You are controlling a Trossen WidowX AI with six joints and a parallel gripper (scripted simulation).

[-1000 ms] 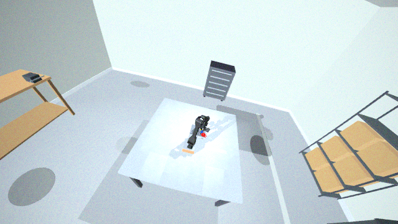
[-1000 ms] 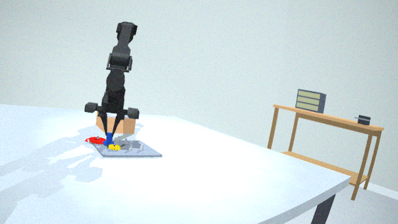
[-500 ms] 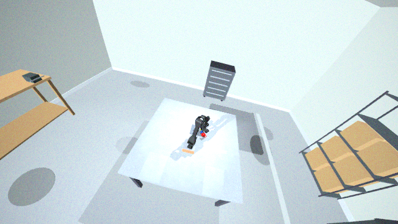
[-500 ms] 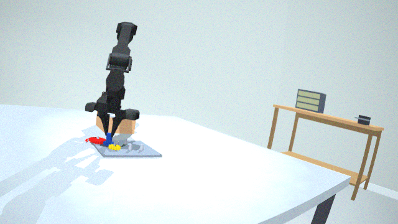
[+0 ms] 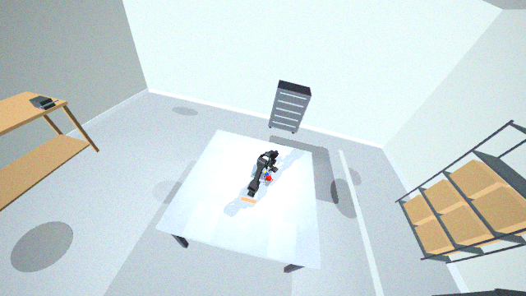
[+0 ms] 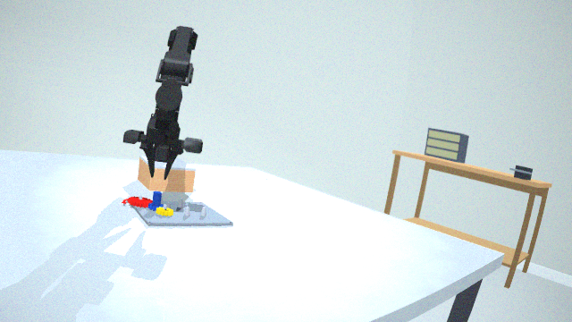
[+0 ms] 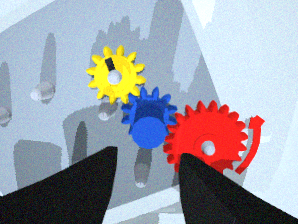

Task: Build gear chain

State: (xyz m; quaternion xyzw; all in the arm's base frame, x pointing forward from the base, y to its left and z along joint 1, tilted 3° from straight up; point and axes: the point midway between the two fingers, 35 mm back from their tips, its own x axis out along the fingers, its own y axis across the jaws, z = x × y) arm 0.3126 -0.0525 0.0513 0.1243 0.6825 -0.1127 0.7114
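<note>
My gripper tip is now 60 mm above the blue gear. The rest, counted from my gripper tip: grey board 10 mm ahead, 50 mm to the left, 70 mm below; yellow gear 30 mm ahead, 20 mm to the left, 60 mm below; red gear 30 mm behind, 40 mm to the right, 60 mm below.
</note>
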